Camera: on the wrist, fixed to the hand. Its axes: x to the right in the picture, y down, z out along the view.
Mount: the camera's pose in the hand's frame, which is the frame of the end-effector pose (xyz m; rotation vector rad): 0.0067 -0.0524 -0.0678 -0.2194 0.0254 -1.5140
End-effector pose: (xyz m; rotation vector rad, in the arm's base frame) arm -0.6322 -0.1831 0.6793 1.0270 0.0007 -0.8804
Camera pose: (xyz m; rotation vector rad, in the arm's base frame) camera -0.6348 -0.1484 0.6007 0.7056 0.9814 -2.1515
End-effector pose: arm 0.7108 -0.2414 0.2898 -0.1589 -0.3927 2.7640
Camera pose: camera 0.7319 -0.1748 0.2397 0.0564 -0.5019 1.2291
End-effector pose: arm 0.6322 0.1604 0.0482 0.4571 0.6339 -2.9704
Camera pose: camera 0.6376 0.2359 0.0075 0.0606 -0.7966 1.6043
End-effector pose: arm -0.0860 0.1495 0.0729 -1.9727 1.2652 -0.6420
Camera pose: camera -0.1020 0.1385 0.1566 -2.8743 -0.4423 -1.1862
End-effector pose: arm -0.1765 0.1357 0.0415 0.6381 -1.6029 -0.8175
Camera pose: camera -0.1127 0.0876 0.0099 1.7020 -0.7386 -1.9801
